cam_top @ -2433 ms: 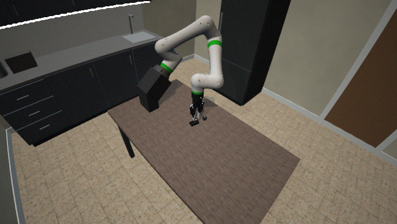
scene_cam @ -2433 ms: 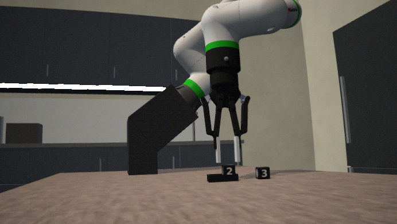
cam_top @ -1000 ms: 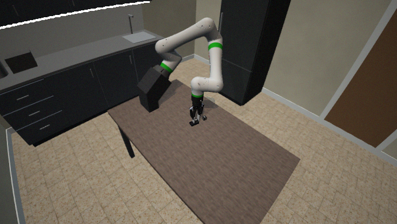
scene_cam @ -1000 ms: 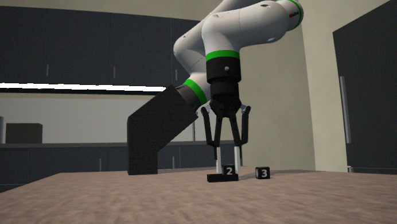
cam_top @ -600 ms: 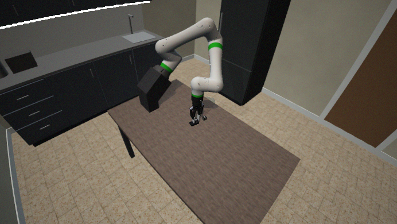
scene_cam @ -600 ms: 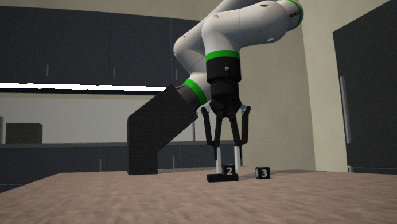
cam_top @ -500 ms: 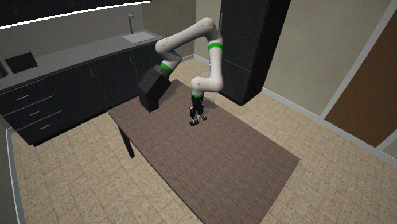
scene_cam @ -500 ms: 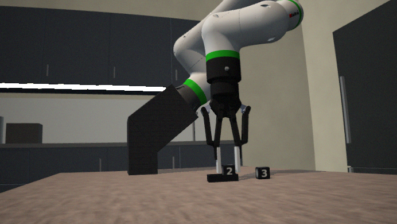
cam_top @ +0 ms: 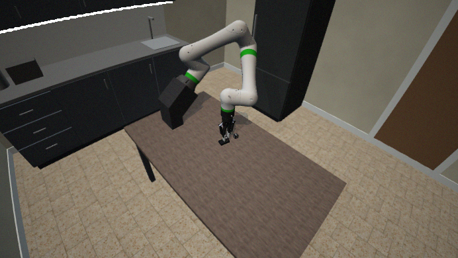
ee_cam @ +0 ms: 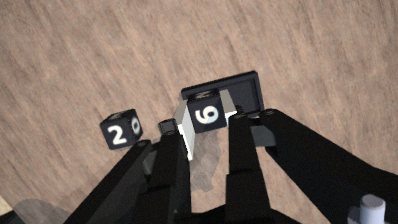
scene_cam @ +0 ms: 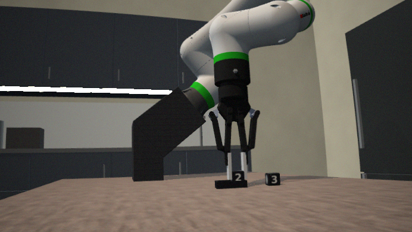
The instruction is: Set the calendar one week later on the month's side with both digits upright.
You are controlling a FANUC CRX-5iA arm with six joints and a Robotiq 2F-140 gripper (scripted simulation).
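The black tray lies 20 mm to the right of my hand and 40 mm below it. Round my hand: cube (10 mm ahead, 90 mm to the left, 40 mm below).
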